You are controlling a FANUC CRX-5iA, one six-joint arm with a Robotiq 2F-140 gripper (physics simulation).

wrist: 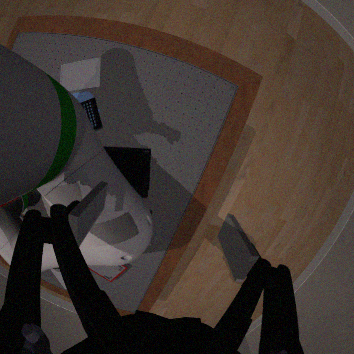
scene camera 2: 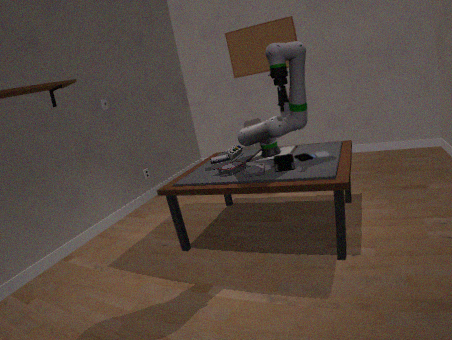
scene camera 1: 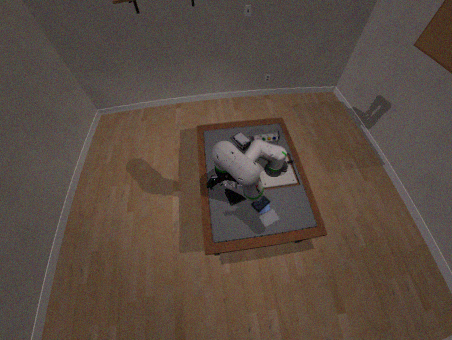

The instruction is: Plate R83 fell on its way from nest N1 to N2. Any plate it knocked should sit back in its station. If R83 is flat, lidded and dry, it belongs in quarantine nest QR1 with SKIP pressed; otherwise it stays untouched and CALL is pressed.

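Pixels of known places: gripper, fingertip midpoint: [wrist: 165, 211] [scene camera 2: 286, 115] [scene camera 1: 224, 188]; arm's base, origin of the base link: [scene camera 2: 271, 154] [scene camera 1: 273, 169].
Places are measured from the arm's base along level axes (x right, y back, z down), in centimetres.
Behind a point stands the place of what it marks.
A dark gridded plate [scene camera 1: 260, 204] @(x -26.6, y -21.7, z -1.1 cm) [scene camera 2: 304, 157] @(x -26.2, y -24.6, z -1.4 cm) [wrist: 92, 114] @(x -27.4, y -25.7, z -0.7 cm) lies on the mat, beside or over a blue patch [scene camera 1: 265, 210] @(x -31.9, y -19.5, z -0.2 cm) [wrist: 84, 95] @(x -32.3, y -21.9, z -0.1 cm); its label, lid and dryness cannot be read. A black block-like station [scene camera 1: 233, 196] @(x -16.4, y -40.1, z -5.7 cm) [scene camera 2: 284, 163] @(x -13.3, y -31.2, z -0.8 cm) [wrist: 136, 165] @(x -17.1, y -41.0, z -5.6 cm) stands nearer the table edge. A red-outlined nest [scene camera 2: 231, 168] @(x 19.6, y -39.9, z -4.1 cm) [wrist: 112, 276] @(x 27.3, y -37.0, z -4.1 cm) shows partly, with a grey nest [scene camera 2: 256, 170] @(x 2.6, y -44.2, z -2.2 cm) beside it. A button panel [scene camera 1: 268, 137] @(x 28.6, y 6.2, z -7.4 cm) [scene camera 2: 235, 151] @(x 27.3, y 0.9, z -6.2 cm) stands at the far end; its labels are unreadable. My gripper [scene camera 1: 212, 182] [scene camera 2: 282, 108] @(x -20.9, y -47.5, z -33.0 cm) [wrist: 165, 211] @(x -20.9, y -47.5, z -33.0 cm) is open and empty, high above the table.
A pale square [scene camera 1: 269, 217] @(x -38.0, y -18.8, z -0.8 cm) [scene camera 2: 325, 155] @(x -40.2, y -23.4, z -0.7 cm) [wrist: 80, 75] @(x -37.9, y -19.6, z -0.8 cm) lies beyond the blue patch. A white-topped unit [scene camera 1: 242, 139] @(x 33.1, y -17.0, z -6.9 cm) [scene camera 2: 219, 159] @(x 34.5, y -18.2, z -5.5 cm) stands near the button panel. A pale framed board [scene camera 1: 281, 180] @(x -12.0, y 2.3, z -0.7 cm) lies by the arm's base. The arm hides part of the table in the wrist view.
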